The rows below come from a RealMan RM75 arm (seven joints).
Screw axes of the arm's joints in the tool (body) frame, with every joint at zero. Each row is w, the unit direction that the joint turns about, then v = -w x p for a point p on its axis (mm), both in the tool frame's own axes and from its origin. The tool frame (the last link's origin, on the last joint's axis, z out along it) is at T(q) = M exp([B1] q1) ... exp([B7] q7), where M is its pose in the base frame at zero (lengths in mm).
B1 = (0, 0, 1, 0, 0, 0)
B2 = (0, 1, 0, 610, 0, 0)
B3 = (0, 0, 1, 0, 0, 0)
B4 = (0, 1, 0, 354, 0, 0)
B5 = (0, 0, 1, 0, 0, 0)
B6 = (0, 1, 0, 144, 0, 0)
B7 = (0, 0, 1, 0, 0, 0)
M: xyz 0 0 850.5 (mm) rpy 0 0 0 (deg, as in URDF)
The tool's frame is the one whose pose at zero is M.
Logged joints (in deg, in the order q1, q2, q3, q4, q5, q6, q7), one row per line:
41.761 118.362 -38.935 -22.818 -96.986 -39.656 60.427
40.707 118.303 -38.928 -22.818 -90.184 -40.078 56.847
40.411 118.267 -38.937 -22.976 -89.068 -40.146 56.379
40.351 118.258 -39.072 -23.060 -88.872 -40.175 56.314
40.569 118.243 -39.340 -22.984 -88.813 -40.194 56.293
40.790 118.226 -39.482 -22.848 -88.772 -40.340 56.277
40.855 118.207 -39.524 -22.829 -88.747 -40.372 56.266
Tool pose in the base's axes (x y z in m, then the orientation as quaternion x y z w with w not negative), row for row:
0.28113 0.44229 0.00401 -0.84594 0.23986 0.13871 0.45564
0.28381 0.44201 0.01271 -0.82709 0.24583 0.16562 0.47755
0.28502 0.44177 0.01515 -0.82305 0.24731 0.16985 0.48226
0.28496 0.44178 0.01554 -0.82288 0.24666 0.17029 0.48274
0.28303 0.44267 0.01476 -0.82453 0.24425 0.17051 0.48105
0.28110 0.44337 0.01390 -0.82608 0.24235 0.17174 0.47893
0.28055 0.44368 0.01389 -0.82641 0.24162 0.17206 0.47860
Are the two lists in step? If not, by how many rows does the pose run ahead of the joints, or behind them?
They are in step.
